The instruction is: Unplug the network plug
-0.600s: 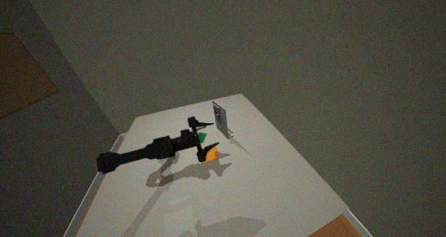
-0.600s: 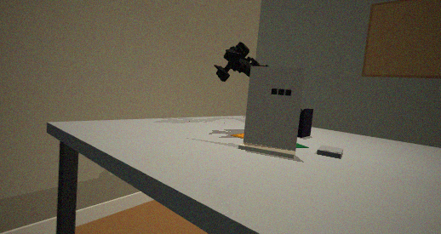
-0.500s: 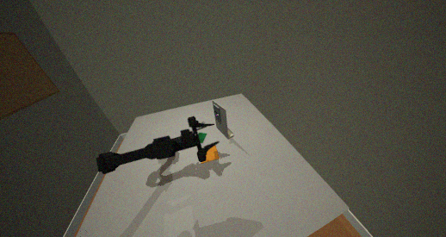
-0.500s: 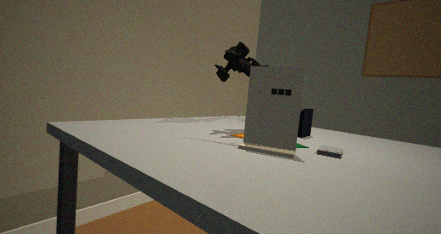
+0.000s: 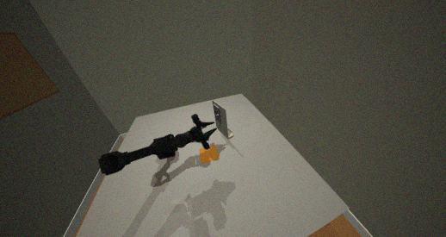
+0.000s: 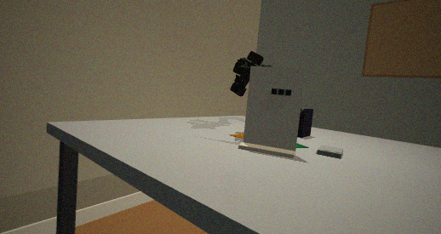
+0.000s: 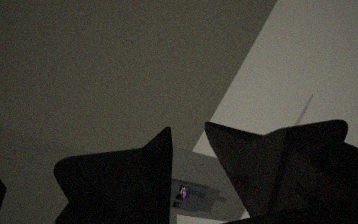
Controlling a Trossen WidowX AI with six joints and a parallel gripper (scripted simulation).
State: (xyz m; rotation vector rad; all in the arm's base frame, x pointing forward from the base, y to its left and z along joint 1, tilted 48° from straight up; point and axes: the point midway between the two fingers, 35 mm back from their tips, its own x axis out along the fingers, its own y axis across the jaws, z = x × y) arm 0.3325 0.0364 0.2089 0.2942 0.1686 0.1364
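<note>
Now: gripper tip 5 cm short of the purple network plug, 19 cm to the right of it and 7 cm above it. Round my gripper tip: orange marked square (8 cm behind, 3 cm to the left, 26 cm below); then panel (7 cm ahead, 21 cm to the left, 14 cm below); then green patch (11 cm behind, 20 cm to the left, 26 cm below).
</note>
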